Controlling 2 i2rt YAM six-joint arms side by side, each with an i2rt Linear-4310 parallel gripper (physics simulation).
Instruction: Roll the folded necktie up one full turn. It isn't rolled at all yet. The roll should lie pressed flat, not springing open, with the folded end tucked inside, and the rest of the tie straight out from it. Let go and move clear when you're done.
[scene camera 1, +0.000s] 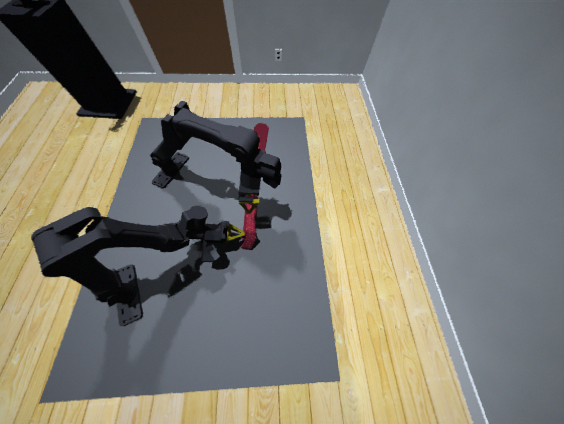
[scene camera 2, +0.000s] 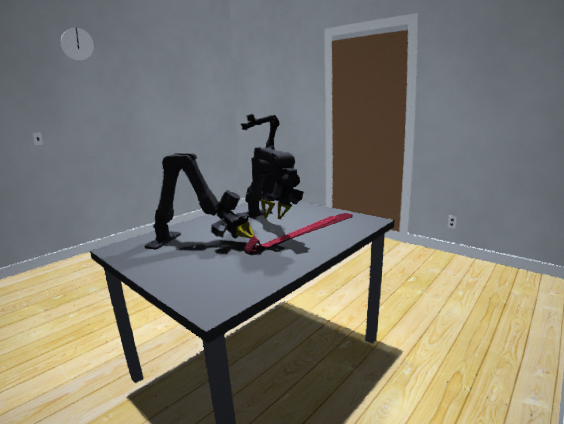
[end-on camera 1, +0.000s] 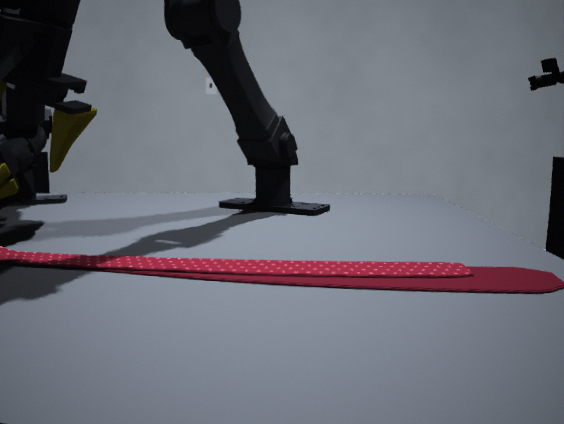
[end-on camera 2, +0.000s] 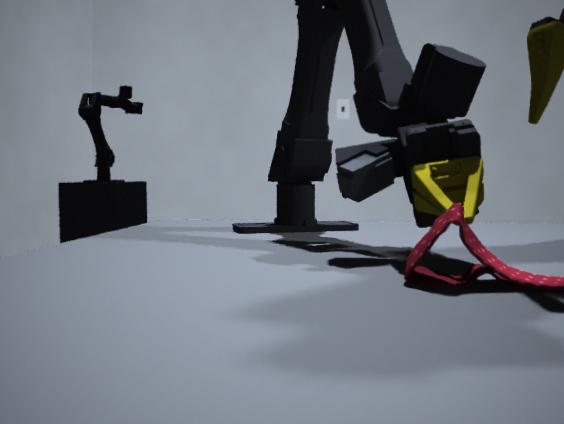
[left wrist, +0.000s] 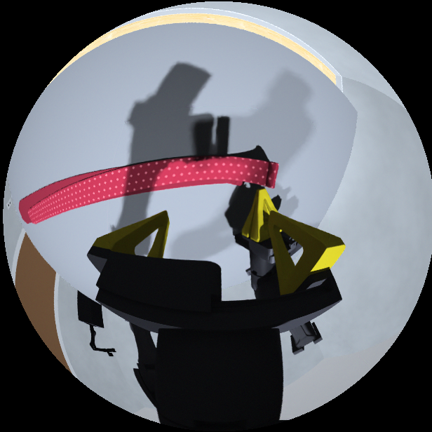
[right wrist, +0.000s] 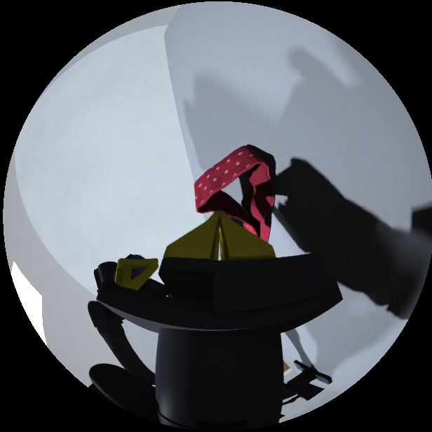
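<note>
The red dotted necktie (scene camera 1: 250, 222) (scene camera 2: 305, 231) (end-on camera 1: 300, 267) (left wrist: 200, 171) lies lengthwise and flat along most of its length. Its near end (end-on camera 2: 425, 244) (right wrist: 220, 175) stands up as an open, tent-like loop, with crumpled tie beneath it. My right gripper (scene camera 1: 244, 234) (scene camera 2: 253, 236) (end-on camera 2: 457, 212) (left wrist: 260, 188) (right wrist: 219, 215) is shut and empty at the loop's top edge; whether it touches the tie is hidden. My left gripper (scene camera 1: 250, 206) (scene camera 2: 273, 217) (left wrist: 218, 216) is open and empty above the tie, farther along it.
The grey table (scene camera 1: 280, 345) (scene camera 2: 200, 290) carries both arms and the tie. The tie's far end lies near the table's far edge in scene camera 1. Arm shadows fall around the loop. A dark stand (scene camera 1: 75, 60) rises from the floor beyond the table.
</note>
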